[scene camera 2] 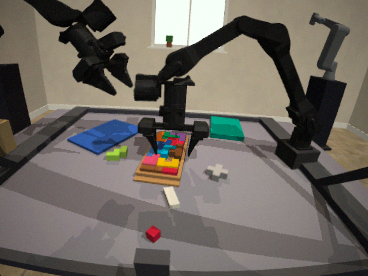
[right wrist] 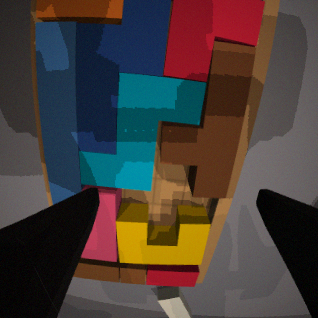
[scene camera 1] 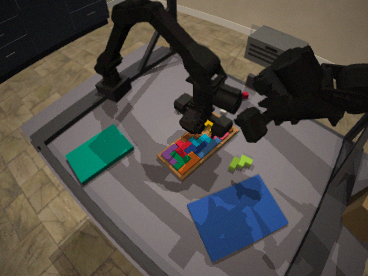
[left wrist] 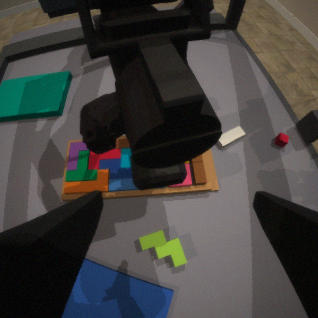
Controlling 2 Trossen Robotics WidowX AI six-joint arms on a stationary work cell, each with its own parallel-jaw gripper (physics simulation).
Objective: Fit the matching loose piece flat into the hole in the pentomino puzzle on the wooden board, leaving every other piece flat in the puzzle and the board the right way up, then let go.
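Frame: origin at the left arm's base, x ahead, y left, z up, level; millimetres.
Seen in the pictures: left gripper, fingertip midpoint: [scene camera 2: 124, 90] [left wrist: 179, 198]; right gripper, fingertip midpoint: [scene camera 2: 172, 155] [right wrist: 179, 196]; right arm's base, link origin: [scene camera 2: 299, 145] [scene camera 1: 112, 80].
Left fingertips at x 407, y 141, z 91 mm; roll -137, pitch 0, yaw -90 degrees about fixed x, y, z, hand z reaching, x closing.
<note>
A point is followed by its place in that frame.
The wooden board [scene camera 1: 182, 176] @(y 315, x 447, z -98 mm) [scene camera 2: 157, 181] @(y 60, x 525, z -108 mm) [left wrist: 145, 193] @(y 176, x 454, z -99 mm) [right wrist: 262, 50] @(y 245, x 559, z -98 mm) lies right way up, holding coloured pieces. Its hole [right wrist: 171, 187] @(y 159, x 534, z -108 mm) shows bare wood between the teal, brown and yellow pieces. The yellow U piece [right wrist: 162, 254] @(y 118, x 536, z -89 mm) sits below the hole in the right wrist view. A light grey plus-shaped piece [scene camera 2: 217, 172] @(y 123, x 669, z -95 mm) lies flat beside the board. My right gripper [scene camera 2: 172, 154] @(y 165, x 536, z -89 mm) [right wrist: 179, 196] @(y 165, x 536, z -89 mm) is open and empty, pointing down over the board, fingers on either side. My left gripper [scene camera 2: 123, 88] @(y 141, x 407, z 91 mm) [left wrist: 179, 198] @(y 141, x 407, z 91 mm) is open and empty, high above the table. The right gripper hides part of the board in the left wrist view.
A lime zigzag piece [scene camera 1: 241, 162] @(y 147, x 368, z -96 mm) [scene camera 2: 117, 153] @(y 132, x 377, z -95 mm) [left wrist: 171, 248] @(y 134, x 370, z -95 mm), blue sheet [scene camera 1: 235, 220] @(y 285, x 256, z -105 mm) [scene camera 2: 102, 136] @(y 236, x 260, z -105 mm), teal slab [scene camera 1: 100, 152] @(y 473, x 678, z -96 mm) [scene camera 2: 226, 128] @(y 444, x 689, z -96 mm), white bar [scene camera 2: 171, 197] @(y 6, x 575, z -102 mm) [left wrist: 231, 136] @(y 12, x 569, z -102 mm) and red cube [scene camera 2: 153, 234] @(y -105, x 570, z -95 mm) [left wrist: 282, 139] @(y -93, x 562, z -95 mm) lie around the board. A dark block [scene camera 2: 152, 260] @(y -175, x 592, z -58 mm) stands at the table edge.
</note>
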